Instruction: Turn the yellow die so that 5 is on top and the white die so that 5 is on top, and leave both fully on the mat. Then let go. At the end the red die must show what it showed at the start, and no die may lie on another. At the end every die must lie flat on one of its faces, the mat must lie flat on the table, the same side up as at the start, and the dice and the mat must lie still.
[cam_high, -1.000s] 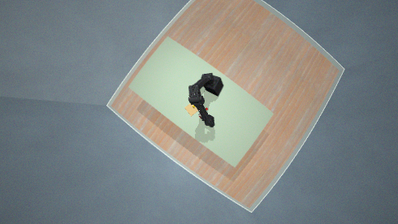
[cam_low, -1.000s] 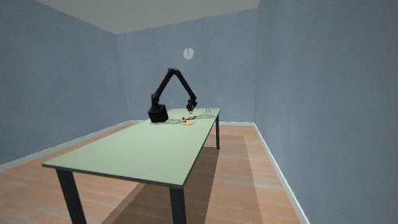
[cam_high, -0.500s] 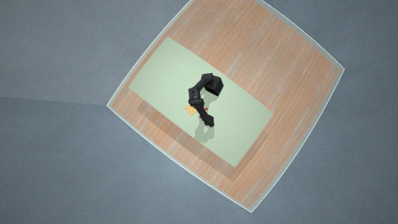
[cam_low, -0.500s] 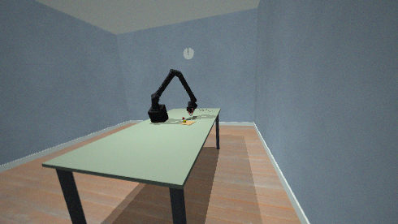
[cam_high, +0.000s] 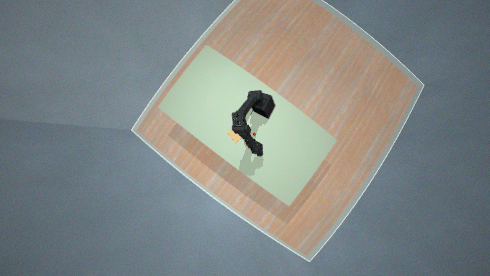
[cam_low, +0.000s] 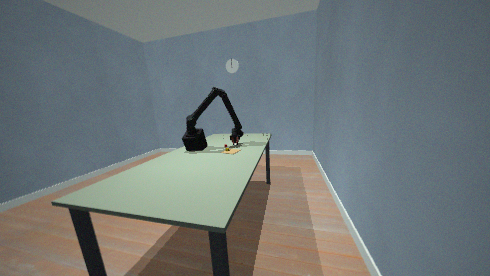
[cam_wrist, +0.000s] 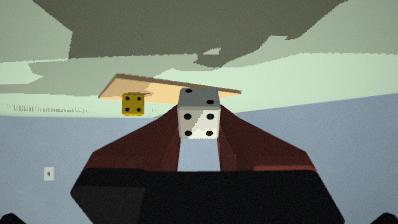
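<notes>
Right now my hand is right at the white die. Round my hand: tan mat: 1 cm behind, 12 cm to the right, 3 cm below; red die: 11 cm behind, 4 cm to the left, 2 cm below; yellow die: 5 cm behind, 12 cm to the right, 2 cm below.
</notes>
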